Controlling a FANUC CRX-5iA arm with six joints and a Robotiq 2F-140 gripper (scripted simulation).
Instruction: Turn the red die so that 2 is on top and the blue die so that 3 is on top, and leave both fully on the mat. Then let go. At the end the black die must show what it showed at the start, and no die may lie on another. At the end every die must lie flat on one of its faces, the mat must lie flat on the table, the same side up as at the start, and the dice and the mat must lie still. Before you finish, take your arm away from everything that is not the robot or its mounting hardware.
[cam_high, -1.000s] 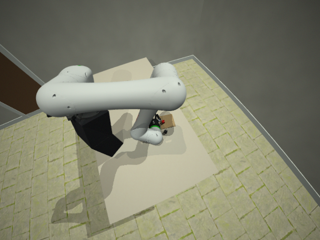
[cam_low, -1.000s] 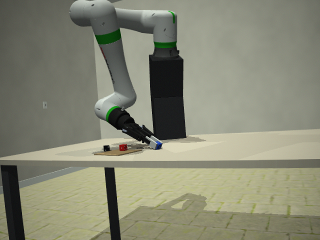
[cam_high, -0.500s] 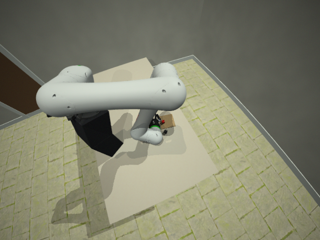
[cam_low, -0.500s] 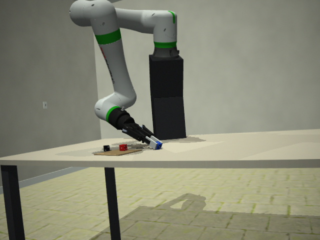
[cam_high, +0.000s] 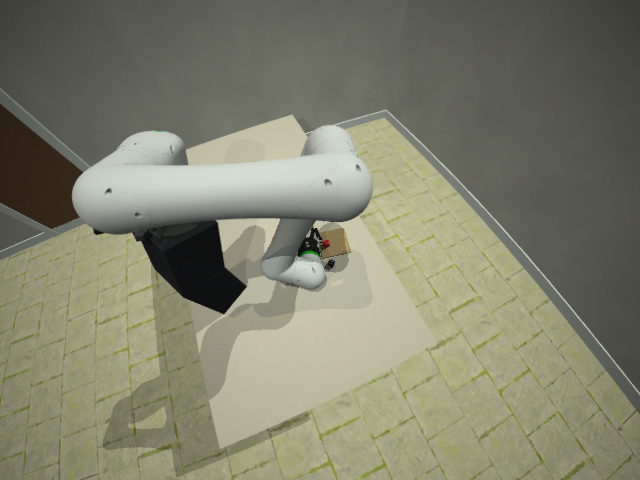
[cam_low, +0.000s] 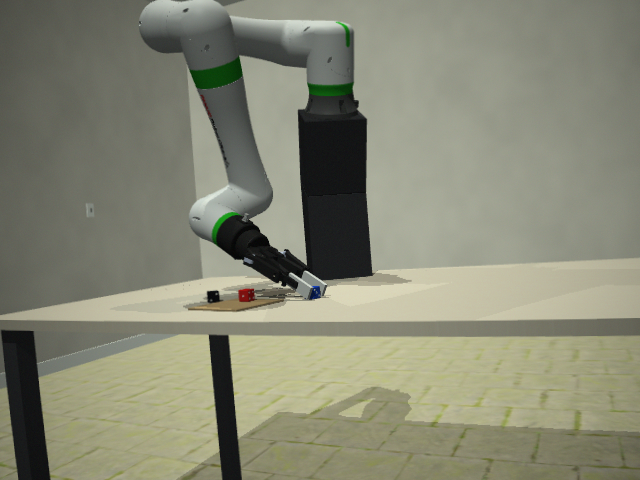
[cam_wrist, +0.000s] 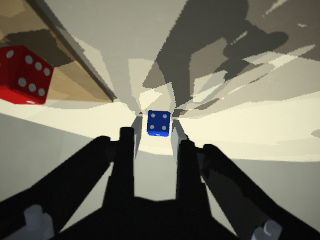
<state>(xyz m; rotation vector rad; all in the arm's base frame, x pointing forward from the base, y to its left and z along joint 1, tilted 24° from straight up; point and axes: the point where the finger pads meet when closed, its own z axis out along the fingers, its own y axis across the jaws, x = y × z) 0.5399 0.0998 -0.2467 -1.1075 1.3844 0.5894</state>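
The blue die lies 2 cm below my hand and 1 cm to the left of it. Also, from my hand: red die (12 cm to the right, 4 cm ahead, 1 cm below); black die (22 cm to the right, 2 cm below, 1 cm ahead); brown mat (13 cm to the right, 8 cm ahead, 3 cm below).
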